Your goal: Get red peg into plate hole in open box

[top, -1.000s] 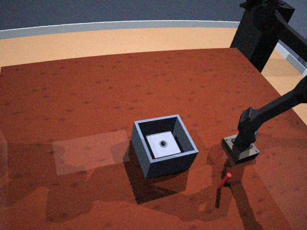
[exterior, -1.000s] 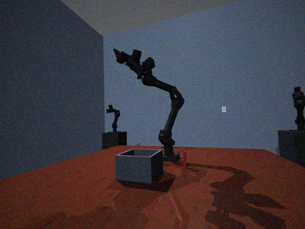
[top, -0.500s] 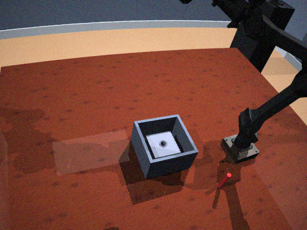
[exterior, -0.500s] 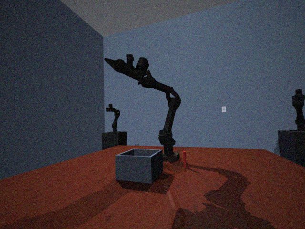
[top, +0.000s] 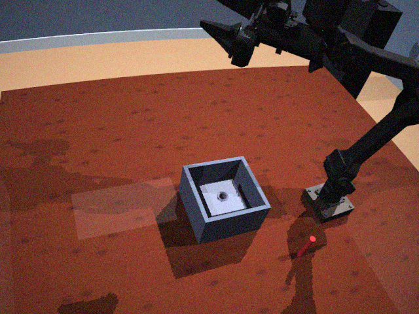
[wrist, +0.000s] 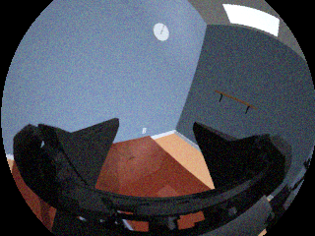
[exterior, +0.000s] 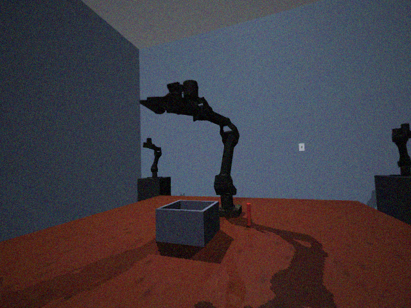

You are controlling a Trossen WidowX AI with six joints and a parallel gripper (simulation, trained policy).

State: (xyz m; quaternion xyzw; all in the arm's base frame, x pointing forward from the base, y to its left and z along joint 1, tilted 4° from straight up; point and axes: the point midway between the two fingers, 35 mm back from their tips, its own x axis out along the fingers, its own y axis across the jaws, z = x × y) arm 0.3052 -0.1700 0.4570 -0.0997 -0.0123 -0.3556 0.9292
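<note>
The red peg lies 19 cm behind my gripper tip, 32 cm to the left of it and 42 cm below it. Also, from my gripper tip: plate 5 cm behind, 14 cm to the left, 41 cm below; then grey box 5 cm behind, 14 cm to the left, 43 cm below.
</note>
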